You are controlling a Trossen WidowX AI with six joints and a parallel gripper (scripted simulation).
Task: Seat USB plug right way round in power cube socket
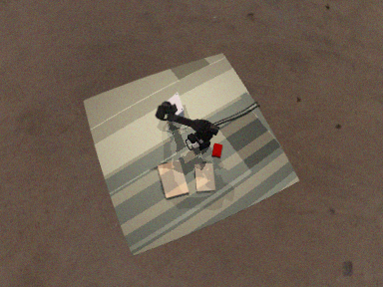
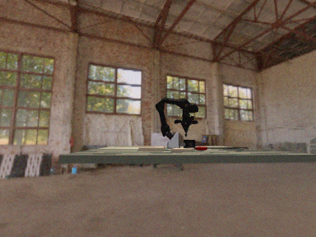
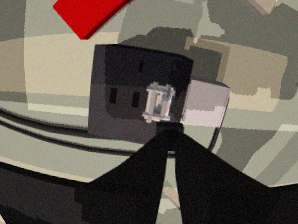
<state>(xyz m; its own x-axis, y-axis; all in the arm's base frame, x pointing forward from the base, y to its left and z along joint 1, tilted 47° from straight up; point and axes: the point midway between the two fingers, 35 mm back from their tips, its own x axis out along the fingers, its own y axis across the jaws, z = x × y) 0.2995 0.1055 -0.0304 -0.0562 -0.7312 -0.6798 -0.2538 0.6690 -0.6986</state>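
Right now the grey USB plug is 20 mm below my gripper tip. The rest, counted from my gripper tip: red block (120 mm below, 100 mm to the left, 80 mm ahead).
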